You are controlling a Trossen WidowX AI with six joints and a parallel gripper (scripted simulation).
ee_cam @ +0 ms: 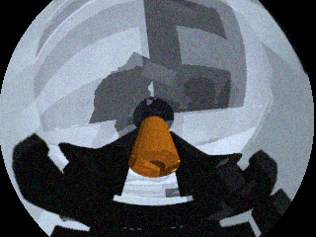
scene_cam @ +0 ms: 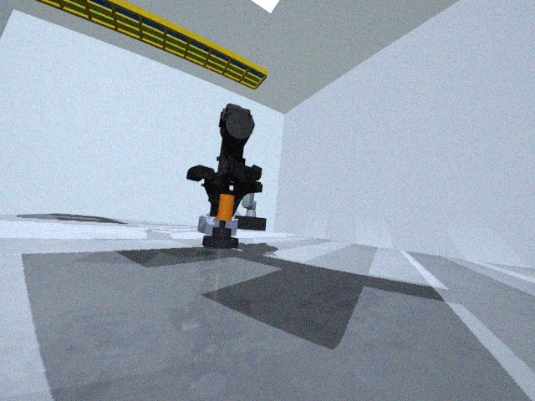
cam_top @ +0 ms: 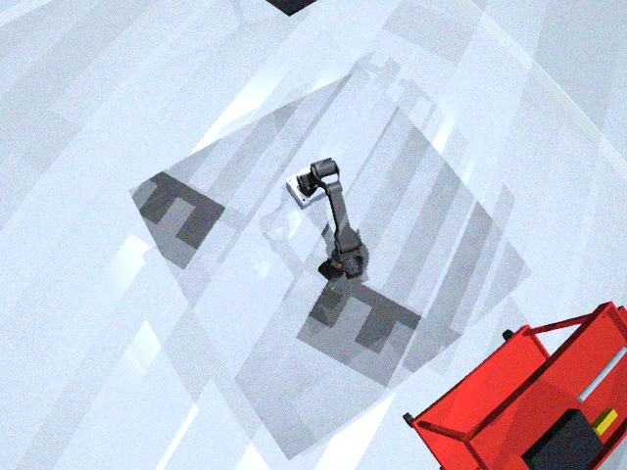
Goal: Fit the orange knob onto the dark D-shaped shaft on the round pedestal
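Right now my gripper tip is 2 cm below the orange knob. The rest, counted from my gripper tip: dark pedestal 4 cm below.
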